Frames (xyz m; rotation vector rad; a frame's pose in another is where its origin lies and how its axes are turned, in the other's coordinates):
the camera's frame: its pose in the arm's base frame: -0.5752 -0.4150 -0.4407 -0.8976 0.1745 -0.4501
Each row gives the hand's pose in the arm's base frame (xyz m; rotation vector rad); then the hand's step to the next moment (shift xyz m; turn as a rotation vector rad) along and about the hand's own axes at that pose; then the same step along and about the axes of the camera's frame.
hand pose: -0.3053 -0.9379 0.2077 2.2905 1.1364 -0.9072
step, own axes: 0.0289 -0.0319 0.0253 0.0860 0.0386 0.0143
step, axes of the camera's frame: -0.0295 0.0352 -0.0196 0.0487 0.0814 -0.0097
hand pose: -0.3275 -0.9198 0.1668 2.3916 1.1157 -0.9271
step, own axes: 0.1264 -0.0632 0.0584 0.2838 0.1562 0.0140
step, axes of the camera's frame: -0.0513 0.1409 -0.0296 0.1938 0.2599 -0.0046
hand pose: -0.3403 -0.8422 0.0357 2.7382 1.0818 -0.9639
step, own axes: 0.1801 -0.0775 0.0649 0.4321 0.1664 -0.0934
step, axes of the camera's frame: -0.0571 0.1966 0.0270 0.2765 0.3628 0.1227
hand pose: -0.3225 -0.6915 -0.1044 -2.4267 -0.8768 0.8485
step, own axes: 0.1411 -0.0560 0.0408 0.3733 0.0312 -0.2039
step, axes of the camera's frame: -0.0342 0.1307 0.0803 0.2496 0.2356 0.2532
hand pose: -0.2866 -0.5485 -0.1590 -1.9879 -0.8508 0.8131
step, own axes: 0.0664 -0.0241 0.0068 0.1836 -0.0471 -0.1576
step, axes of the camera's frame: -0.0065 0.0420 0.0568 0.1490 0.0635 0.1858
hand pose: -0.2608 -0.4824 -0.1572 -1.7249 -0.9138 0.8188
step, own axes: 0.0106 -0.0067 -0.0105 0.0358 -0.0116 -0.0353
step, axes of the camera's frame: 0.0090 0.0007 0.0137 0.0329 0.0098 0.0386
